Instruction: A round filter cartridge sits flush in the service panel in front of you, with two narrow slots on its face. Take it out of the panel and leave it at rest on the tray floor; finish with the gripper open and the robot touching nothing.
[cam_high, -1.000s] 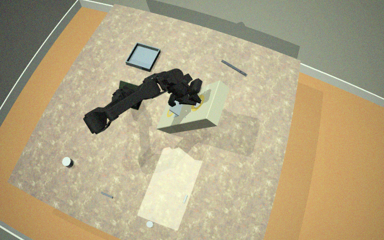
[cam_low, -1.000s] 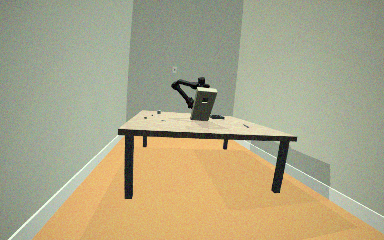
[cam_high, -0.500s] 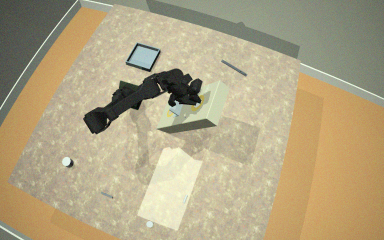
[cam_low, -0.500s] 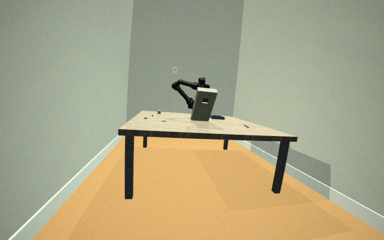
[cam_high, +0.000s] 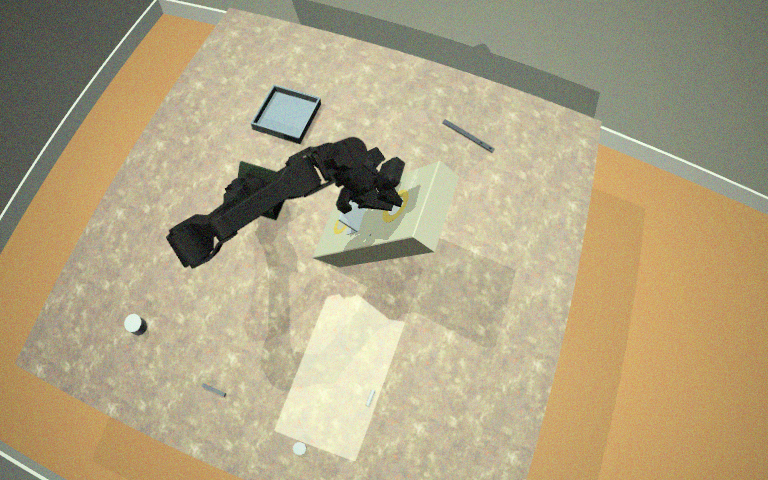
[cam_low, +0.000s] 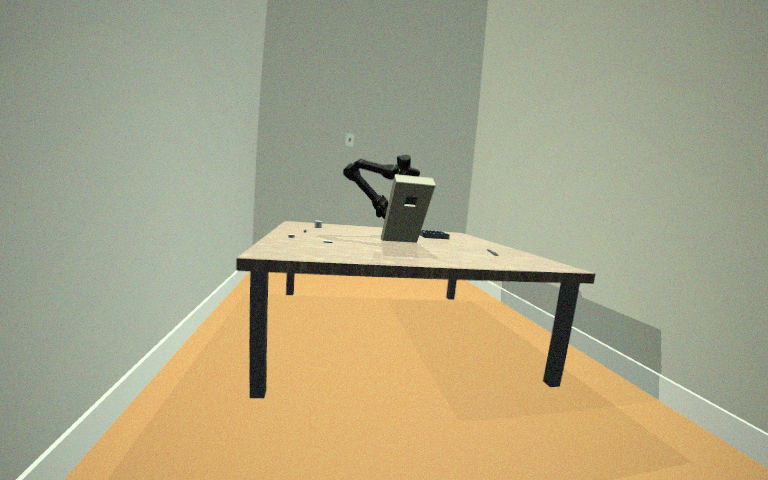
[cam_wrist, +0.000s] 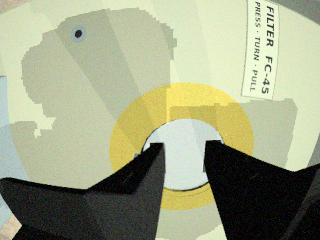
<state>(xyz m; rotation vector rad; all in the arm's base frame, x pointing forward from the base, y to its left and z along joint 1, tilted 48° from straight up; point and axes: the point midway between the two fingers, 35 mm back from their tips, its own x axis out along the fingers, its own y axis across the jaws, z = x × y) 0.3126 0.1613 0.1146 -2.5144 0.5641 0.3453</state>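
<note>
The beige service panel is 80 mm below my gripper tip and 40 mm behind it. Round my gripper tip: blue-grey tray 430 mm behind, 260 mm to the left, 230 mm below; then short dark bar 500 mm to the right, 240 mm behind, 230 mm below; then round filter cartridge 10 mm below, 10 mm ahead.
</note>
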